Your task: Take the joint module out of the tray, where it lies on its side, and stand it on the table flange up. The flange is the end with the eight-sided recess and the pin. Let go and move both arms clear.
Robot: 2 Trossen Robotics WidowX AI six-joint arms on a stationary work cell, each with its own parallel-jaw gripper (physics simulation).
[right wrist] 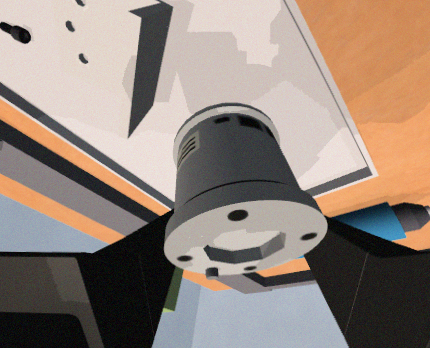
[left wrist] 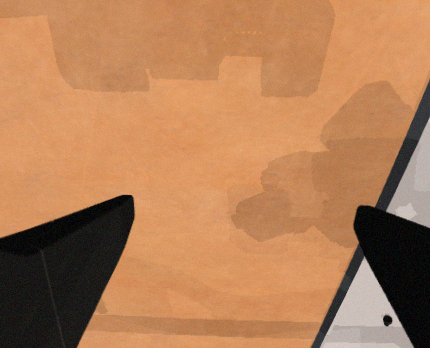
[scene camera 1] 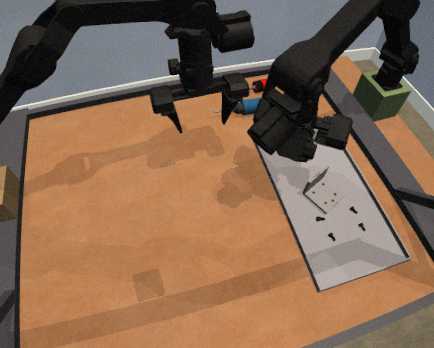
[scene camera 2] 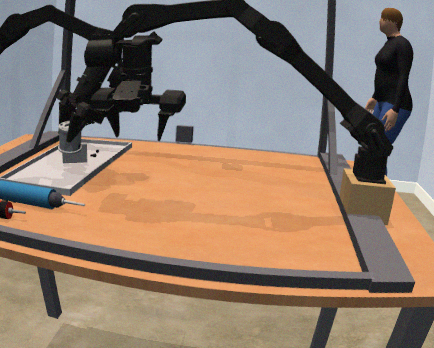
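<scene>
The grey joint module is held roughly upright over the tray. Its pale flange, with the eight-sided recess and the pin, faces the camera in the right wrist view and is the upper end. My right gripper is shut on the module near the flange. In scene camera 1 the gripper hides most of the module. My left gripper is open and empty, high above the table beside the tray.
An angled bracket and several black screws lie in the tray. A blue-handled tool and a red one lie beyond the tray's end. Green and tan blocks carry the arms.
</scene>
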